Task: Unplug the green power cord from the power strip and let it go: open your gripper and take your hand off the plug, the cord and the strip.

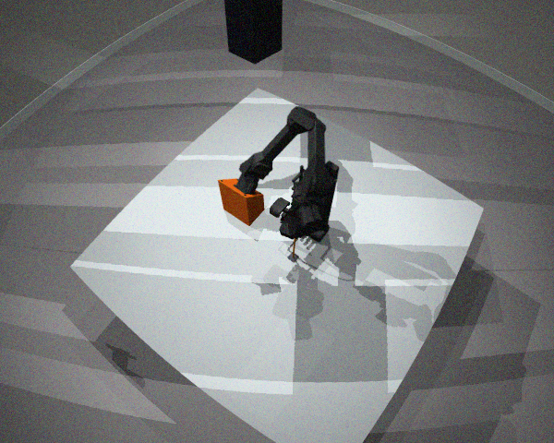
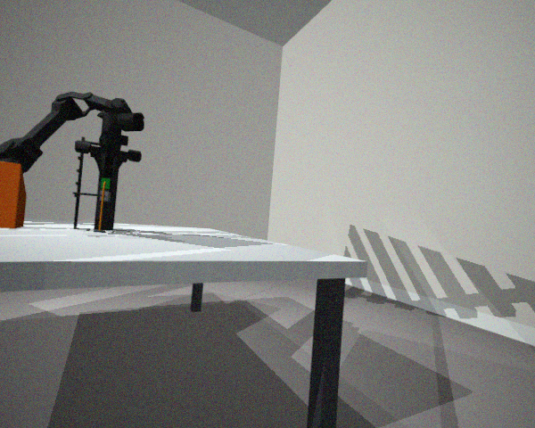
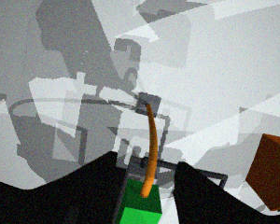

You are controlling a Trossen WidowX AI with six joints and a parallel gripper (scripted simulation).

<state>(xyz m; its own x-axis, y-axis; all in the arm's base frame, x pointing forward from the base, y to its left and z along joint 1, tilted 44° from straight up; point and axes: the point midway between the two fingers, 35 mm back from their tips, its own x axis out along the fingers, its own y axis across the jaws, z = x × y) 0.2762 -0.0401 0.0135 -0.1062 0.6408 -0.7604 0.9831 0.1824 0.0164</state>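
My gripper tip is now 10 mm past the green plug, 70 mm to the right of it and 10 mm above it.
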